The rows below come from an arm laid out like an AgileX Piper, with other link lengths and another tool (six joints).
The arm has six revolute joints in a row. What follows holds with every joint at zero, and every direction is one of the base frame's.
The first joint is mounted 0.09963 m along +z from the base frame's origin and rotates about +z.
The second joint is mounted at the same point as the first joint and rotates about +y.
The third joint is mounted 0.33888 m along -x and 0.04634 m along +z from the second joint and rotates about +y.
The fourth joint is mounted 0.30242 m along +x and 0.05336 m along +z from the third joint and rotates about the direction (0.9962, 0, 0.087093).
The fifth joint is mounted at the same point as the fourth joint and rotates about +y.
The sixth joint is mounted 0.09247 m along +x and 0.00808 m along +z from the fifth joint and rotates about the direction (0.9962, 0, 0.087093).
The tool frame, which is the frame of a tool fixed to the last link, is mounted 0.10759 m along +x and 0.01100 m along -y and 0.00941 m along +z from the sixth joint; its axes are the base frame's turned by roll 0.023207, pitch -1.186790 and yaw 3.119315 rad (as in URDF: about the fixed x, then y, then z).
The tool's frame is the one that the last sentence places.
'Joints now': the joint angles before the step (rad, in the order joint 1, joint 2, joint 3, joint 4, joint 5, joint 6). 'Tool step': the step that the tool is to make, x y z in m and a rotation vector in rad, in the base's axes. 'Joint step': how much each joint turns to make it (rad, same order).
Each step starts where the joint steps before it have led.
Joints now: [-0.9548 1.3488 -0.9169 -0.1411 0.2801 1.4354]
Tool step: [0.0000 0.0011 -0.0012 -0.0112 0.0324 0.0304]
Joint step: [0.0001 0.0000 0.0001 0.0221 0.0071 -0.0659]
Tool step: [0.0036 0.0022 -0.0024 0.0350 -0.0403 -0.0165]
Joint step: [0.0001 0.0042 0.0001 0.0643 0.0008 -0.0091]
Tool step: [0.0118 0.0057 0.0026 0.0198 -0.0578 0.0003]
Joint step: [0.0203 0.0001 -0.0002 0.0645 -0.0177 -0.0029]
